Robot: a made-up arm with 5 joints. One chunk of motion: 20 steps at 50 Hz.
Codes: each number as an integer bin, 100 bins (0 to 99) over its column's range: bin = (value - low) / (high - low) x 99, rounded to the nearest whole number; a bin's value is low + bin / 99 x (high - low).
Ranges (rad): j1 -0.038..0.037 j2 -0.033..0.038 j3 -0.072..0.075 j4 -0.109..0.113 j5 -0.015..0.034
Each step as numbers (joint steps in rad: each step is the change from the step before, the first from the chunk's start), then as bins.
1 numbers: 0.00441 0.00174 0.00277 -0.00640 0.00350
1 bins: 56 48 50 46 37
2 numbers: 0.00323 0.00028 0.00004 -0.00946 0.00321
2 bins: 54 46 49 44 37
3 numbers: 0.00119 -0.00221 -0.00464 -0.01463 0.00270
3 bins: 52 43 45 42 36
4 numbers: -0.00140 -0.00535 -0.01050 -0.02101 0.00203
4 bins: 48 39 41 39 34
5 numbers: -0.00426 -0.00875 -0.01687 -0.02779 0.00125
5 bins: 45 34 37 36 33
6 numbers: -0.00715 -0.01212 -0.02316 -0.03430 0.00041
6 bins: 41 29 33 33 31
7 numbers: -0.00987 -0.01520 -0.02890 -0.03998 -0.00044
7 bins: 37 25 29 31 29
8 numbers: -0.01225 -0.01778 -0.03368 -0.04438 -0.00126
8 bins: 34 21 26 29 28
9 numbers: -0.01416 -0.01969 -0.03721 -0.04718 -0.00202
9 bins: 31 19 23 28 26
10 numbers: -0.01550 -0.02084 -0.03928 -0.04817 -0.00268
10 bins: 30 17 22 27 25
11 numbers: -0.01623 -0.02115 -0.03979 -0.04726 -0.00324
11 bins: 29 17 22 28 24
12 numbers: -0.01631 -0.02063 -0.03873 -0.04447 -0.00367
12 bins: 29 17 22 29 23
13 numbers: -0.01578 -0.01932 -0.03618 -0.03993 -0.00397
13 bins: 29 19 24 31 22
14 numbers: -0.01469 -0.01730 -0.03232 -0.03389 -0.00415
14 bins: 31 22 27 33 22
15 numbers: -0.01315 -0.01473 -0.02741 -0.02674 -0.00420
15 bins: 33 25 30 37 22
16 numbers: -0.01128 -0.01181 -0.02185 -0.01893 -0.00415
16 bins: 35 30 34 40 22
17 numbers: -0.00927 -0.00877 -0.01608 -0.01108 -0.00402
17 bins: 38 34 38 44 22
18 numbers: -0.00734 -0.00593 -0.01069 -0.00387 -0.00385
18 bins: 40 38 41 47 23
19 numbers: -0.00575 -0.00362 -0.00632 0.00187 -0.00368
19 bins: 43 41 44 49 23
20 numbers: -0.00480 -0.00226 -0.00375 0.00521 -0.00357
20 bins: 44 43 46 51 23
